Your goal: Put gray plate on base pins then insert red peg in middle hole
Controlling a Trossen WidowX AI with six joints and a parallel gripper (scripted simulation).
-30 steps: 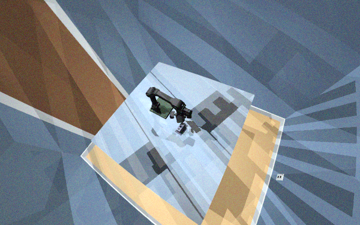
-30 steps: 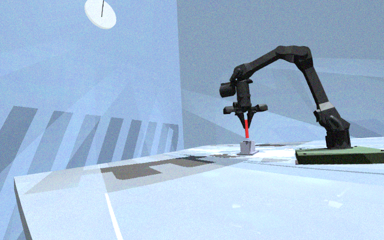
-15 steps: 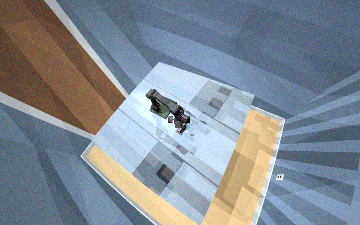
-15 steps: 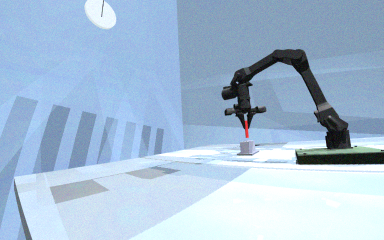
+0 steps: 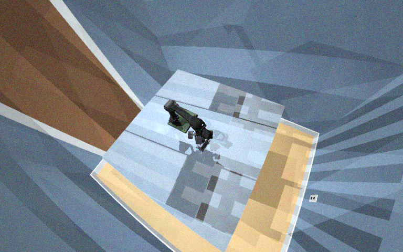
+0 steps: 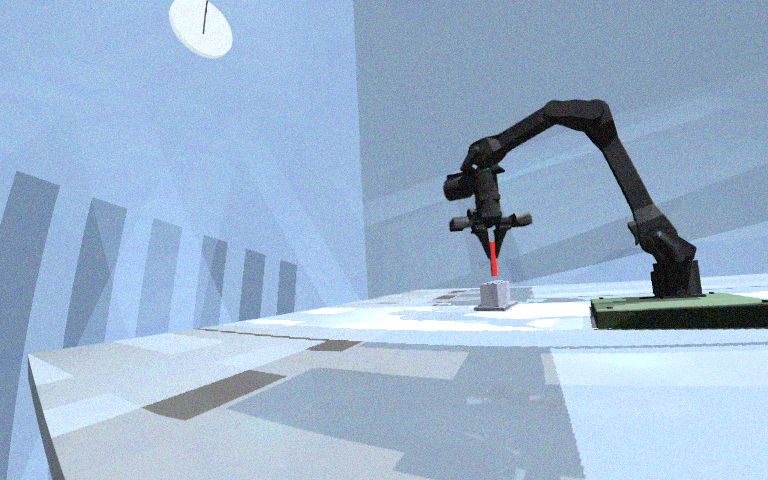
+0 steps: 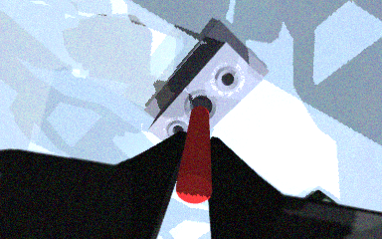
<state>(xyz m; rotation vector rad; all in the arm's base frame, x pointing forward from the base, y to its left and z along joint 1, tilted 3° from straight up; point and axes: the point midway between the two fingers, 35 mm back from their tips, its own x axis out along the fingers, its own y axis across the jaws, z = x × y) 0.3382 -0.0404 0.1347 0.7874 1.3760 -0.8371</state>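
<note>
The gray plate is 70 mm below my gripper tip. Also, from my gripper tip: red peg (right at my gripper tip); base (110 mm below).
</note>
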